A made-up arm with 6 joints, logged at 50 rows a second.
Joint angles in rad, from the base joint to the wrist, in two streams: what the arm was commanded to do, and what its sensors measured. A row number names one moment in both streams.
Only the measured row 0 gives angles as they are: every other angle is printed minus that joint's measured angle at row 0.
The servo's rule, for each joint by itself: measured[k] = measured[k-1] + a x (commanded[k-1-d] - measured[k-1]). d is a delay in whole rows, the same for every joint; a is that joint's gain. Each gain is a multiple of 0.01, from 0.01 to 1. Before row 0 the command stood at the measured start. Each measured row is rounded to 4 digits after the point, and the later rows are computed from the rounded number. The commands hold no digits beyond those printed.
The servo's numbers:
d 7
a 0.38 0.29 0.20 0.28 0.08 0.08
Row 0, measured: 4.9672, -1.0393, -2.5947, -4.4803, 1.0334, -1.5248
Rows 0 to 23, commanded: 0.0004, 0.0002, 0.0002, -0.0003, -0.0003, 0.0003; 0.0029, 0.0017, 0.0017, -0.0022, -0.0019, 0.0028; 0.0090, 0.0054, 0.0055, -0.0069, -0.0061, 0.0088; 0.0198, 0.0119, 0.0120, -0.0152, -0.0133, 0.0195; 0.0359, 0.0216, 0.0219, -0.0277, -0.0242, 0.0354; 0.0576, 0.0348, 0.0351, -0.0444, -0.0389, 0.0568; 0.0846, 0.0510, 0.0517, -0.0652, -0.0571, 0.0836; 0.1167, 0.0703, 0.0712, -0.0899, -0.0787, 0.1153; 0.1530, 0.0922, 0.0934, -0.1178, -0.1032, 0.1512; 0.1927, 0.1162, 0.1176, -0.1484, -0.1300, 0.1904; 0.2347, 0.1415, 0.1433, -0.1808, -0.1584, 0.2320; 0.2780, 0.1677, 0.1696, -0.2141, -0.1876, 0.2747; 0.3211, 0.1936, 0.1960, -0.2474, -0.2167, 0.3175; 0.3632, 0.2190, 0.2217, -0.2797, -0.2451, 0.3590; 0.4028, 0.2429, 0.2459, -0.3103, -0.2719, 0.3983; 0.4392, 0.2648, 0.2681, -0.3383, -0.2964, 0.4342; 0.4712, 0.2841, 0.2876, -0.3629, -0.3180, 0.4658; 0.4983, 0.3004, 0.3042, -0.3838, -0.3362, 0.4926; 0.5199, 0.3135, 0.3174, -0.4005, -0.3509, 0.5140; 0.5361, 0.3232, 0.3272, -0.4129, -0.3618, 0.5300; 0.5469, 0.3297, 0.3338, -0.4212, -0.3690, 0.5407; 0.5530, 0.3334, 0.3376, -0.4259, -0.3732, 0.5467; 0.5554, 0.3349, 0.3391, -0.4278, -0.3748, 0.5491; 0.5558, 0.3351, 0.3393, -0.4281, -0.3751, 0.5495
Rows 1 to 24, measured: 0.0000, 0.0000, 0.0000, 0.0000, 0.0000, 0.0000; 0.0000, 0.0000, 0.0000, 0.0000, 0.0000, 0.0000; 0.0000, 0.0000, 0.0000, 0.0000, 0.0000, 0.0000; 0.0000, 0.0000, 0.0000, 0.0000, 0.0000, 0.0000; 0.0000, 0.0000, 0.0000, 0.0000, 0.0000, 0.0000; 0.0000, 0.0000, 0.0000, 0.0000, 0.0000, 0.0000; 0.0000, 0.0000, 0.0000, 0.0000, 0.0000, 0.0000; 0.0002, 0.0001, 0.0000, -0.0001, 0.0000, 0.0000; 0.0012, 0.0006, 0.0003, -0.0007, -0.0002, 0.0002; 0.0042, 0.0020, 0.0013, -0.0024, -0.0007, 0.0009; 0.0101, 0.0049, 0.0034, -0.0060, -0.0017, 0.0024; 0.0199, 0.0097, 0.0071, -0.0121, -0.0035, 0.0050; 0.0342, 0.0170, 0.0127, -0.0211, -0.0063, 0.0091; 0.0534, 0.0269, 0.0205, -0.0334, -0.0104, 0.0151; 0.0775, 0.0395, 0.0306, -0.0492, -0.0159, 0.0231; 0.1062, 0.0548, 0.0432, -0.0684, -0.0229, 0.0333; 0.1391, 0.0726, 0.0581, -0.0908, -0.0315, 0.0459; 0.1754, 0.0926, 0.0751, -0.1160, -0.0417, 0.0608; 0.2144, 0.1144, 0.0940, -0.1435, -0.0534, 0.0779; 0.2549, 0.1374, 0.1144, -0.1726, -0.0665, 0.0971; 0.2961, 0.1611, 0.1359, -0.2026, -0.0808, 0.1181; 0.3366, 0.1848, 0.1579, -0.2328, -0.0961, 0.1405; 0.3756, 0.2080, 0.1799, -0.2623, -0.1121, 0.1640; 0.4119, 0.2301, 0.2014, -0.2905, -0.1286, 0.1881
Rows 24 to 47, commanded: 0.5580, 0.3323, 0.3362, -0.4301, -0.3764, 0.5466; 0.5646, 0.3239, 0.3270, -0.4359, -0.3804, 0.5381; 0.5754, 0.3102, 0.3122, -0.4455, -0.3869, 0.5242; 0.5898, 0.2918, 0.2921, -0.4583, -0.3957, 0.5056; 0.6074, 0.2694, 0.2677, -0.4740, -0.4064, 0.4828; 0.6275, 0.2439, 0.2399, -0.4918, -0.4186, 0.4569; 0.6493, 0.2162, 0.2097, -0.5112, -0.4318, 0.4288; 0.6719, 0.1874, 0.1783, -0.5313, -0.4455, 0.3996; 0.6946, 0.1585, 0.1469, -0.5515, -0.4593, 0.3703; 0.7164, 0.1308, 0.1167, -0.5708, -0.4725, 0.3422; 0.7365, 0.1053, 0.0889, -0.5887, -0.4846, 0.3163; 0.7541, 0.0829, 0.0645, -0.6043, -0.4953, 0.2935; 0.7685, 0.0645, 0.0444, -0.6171, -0.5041, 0.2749; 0.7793, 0.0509, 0.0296, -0.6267, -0.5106, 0.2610; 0.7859, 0.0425, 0.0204, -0.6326, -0.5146, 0.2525; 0.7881, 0.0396, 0.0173, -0.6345, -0.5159, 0.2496; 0.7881, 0.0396, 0.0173, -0.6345, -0.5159, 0.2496; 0.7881, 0.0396, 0.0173, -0.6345, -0.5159, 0.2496; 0.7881, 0.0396, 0.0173, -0.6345, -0.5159, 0.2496; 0.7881, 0.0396, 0.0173, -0.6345, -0.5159, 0.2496; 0.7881, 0.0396, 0.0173, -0.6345, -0.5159, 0.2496; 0.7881, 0.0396, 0.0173, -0.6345, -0.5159, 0.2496; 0.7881, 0.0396, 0.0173, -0.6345, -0.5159, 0.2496; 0.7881, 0.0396, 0.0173, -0.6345, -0.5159, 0.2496
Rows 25 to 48, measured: 0.4447, 0.2505, 0.2220, -0.3166, -0.1452, 0.2125; 0.4733, 0.2688, 0.2411, -0.3401, -0.1617, 0.2366; 0.4972, 0.2846, 0.2583, -0.3605, -0.1777, 0.2601; 0.5161, 0.2977, 0.2734, -0.3775, -0.1930, 0.2825; 0.5301, 0.3081, 0.2862, -0.3911, -0.2074, 0.3036; 0.5397, 0.3159, 0.2968, -0.4014, -0.2208, 0.3232; 0.5458, 0.3215, 0.3053, -0.4089, -0.2331, 0.3413; 0.5504, 0.3246, 0.3115, -0.4148, -0.2446, 0.3577; 0.5558, 0.3244, 0.3146, -0.4207, -0.2555, 0.3721; 0.5632, 0.3203, 0.3141, -0.4276, -0.2660, 0.3843; 0.5733, 0.3120, 0.3097, -0.4362, -0.2764, 0.3940; 0.5863, 0.2996, 0.3013, -0.4468, -0.2868, 0.4011; 0.6020, 0.2834, 0.2890, -0.4594, -0.2973, 0.4056; 0.6200, 0.2639, 0.2731, -0.4739, -0.3081, 0.4075; 0.6397, 0.2417, 0.2541, -0.4900, -0.3191, 0.4069; 0.6606, 0.2176, 0.2327, -0.5072, -0.3303, 0.4040; 0.6818, 0.1924, 0.2095, -0.5250, -0.3417, 0.3991; 0.7026, 0.1671, 0.1854, -0.5428, -0.3531, 0.3925; 0.7222, 0.1427, 0.1612, -0.5600, -0.3645, 0.3846; 0.7398, 0.1200, 0.1378, -0.5760, -0.3757, 0.3758; 0.7548, 0.1000, 0.1162, -0.5902, -0.3865, 0.3666; 0.7666, 0.0833, 0.0970, -0.6021, -0.3967, 0.3575; 0.7748, 0.0706, 0.0811, -0.6112, -0.4062, 0.3489; 0.7799, 0.0616, 0.0683, -0.6177, -0.4150, 0.3410
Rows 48 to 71, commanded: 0.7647, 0.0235, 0.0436, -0.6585, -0.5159, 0.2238; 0.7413, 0.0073, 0.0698, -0.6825, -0.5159, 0.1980; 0.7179, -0.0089, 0.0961, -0.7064, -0.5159, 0.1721; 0.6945, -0.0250, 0.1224, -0.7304, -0.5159, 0.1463; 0.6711, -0.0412, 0.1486, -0.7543, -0.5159, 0.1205; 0.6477, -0.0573, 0.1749, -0.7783, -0.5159, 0.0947; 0.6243, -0.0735, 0.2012, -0.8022, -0.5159, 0.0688; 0.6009, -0.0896, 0.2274, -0.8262, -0.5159, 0.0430; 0.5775, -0.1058, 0.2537, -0.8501, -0.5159, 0.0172; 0.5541, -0.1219, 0.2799, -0.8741, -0.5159, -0.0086; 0.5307, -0.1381, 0.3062, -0.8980, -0.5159, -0.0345; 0.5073, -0.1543, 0.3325, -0.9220, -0.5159, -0.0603; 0.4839, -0.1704, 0.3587, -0.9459, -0.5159, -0.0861; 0.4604, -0.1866, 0.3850, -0.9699, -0.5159, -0.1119; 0.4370, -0.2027, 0.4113, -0.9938, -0.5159, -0.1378; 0.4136, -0.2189, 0.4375, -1.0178, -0.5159, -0.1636; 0.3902, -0.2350, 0.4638, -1.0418, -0.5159, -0.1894; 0.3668, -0.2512, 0.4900, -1.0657, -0.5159, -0.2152; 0.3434, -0.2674, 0.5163, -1.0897, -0.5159, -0.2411; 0.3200, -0.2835, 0.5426, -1.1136, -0.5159, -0.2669; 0.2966, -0.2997, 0.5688, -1.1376, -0.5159, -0.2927; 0.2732, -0.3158, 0.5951, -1.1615, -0.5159, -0.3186; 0.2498, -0.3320, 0.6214, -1.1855, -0.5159, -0.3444; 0.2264, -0.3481, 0.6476, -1.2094, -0.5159, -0.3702
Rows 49 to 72, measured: 0.7830, 0.0552, 0.0581, -0.6224, -0.4231, 0.3337; 0.7849, 0.0507, 0.0499, -0.6258, -0.4305, 0.3270; 0.7861, 0.0475, 0.0434, -0.6282, -0.4373, 0.3208; 0.7869, 0.0452, 0.0382, -0.6300, -0.4436, 0.3151; 0.7874, 0.0436, 0.0340, -0.6313, -0.4494, 0.3099; 0.7877, 0.0424, 0.0307, -0.6322, -0.4547, 0.3051; 0.7879, 0.0416, 0.0280, -0.6328, -0.4596, 0.3007; 0.7791, 0.0364, 0.0311, -0.6400, -0.4641, 0.2945; 0.7647, 0.0280, 0.0388, -0.6519, -0.4682, 0.2868; 0.7469, 0.0173, 0.0503, -0.6672, -0.4720, 0.2776; 0.7270, 0.0050, 0.0647, -0.6849, -0.4755, 0.2671; 0.7058, -0.0084, 0.0815, -0.7043, -0.4787, 0.2554; 0.6837, -0.0226, 0.1002, -0.7250, -0.4817, 0.2425; 0.6611, -0.0374, 0.1204, -0.7466, -0.4844, 0.2286; 0.6382, -0.0525, 0.1418, -0.7689, -0.4869, 0.2138; 0.6151, -0.0680, 0.1642, -0.7916, -0.4892, 0.1981; 0.5919, -0.0836, 0.1873, -0.8147, -0.4913, 0.1816; 0.5686, -0.0994, 0.2111, -0.8380, -0.4933, 0.1643; 0.5453, -0.1153, 0.2354, -0.8615, -0.4951, 0.1463; 0.5220, -0.1313, 0.2601, -0.8851, -0.4968, 0.1277; 0.4986, -0.1473, 0.2851, -0.9088, -0.4983, 0.1085; 0.4752, -0.1634, 0.3103, -0.9326, -0.4997, 0.0888; 0.4518, -0.1795, 0.3357, -0.9565, -0.5010, 0.0686; 0.4284, -0.1956, 0.3613, -0.9804, -0.5022, 0.0480
